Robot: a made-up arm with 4 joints.
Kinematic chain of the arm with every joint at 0, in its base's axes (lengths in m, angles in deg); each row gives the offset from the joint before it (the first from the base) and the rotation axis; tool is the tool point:
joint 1: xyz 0 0 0.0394 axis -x
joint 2: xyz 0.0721 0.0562 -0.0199 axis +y
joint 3: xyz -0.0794 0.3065 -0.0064 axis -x
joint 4: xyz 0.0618 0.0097 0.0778 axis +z
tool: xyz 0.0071 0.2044 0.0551
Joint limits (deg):
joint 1: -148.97..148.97
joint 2: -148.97..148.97
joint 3: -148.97..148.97
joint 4: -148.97..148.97
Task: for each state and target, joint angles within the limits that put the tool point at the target. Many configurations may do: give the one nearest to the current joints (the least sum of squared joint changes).
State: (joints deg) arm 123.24 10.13 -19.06 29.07
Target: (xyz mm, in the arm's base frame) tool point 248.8 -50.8 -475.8
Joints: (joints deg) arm 101.81 61.32 -20.25 -8.16
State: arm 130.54 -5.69 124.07 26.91
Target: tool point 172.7 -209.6 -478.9
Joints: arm 91.87 -34.06 81.77 0.80
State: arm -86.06 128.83 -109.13 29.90
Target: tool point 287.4 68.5 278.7
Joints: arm -90.13 131.26 -87.29 27.31
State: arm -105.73 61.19 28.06 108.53
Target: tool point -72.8 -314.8 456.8
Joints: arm -111.07 38.81 48.05 77.31
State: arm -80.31 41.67 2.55 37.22
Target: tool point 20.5 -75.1 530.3
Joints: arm -72.72 38.01 -15.76 57.84
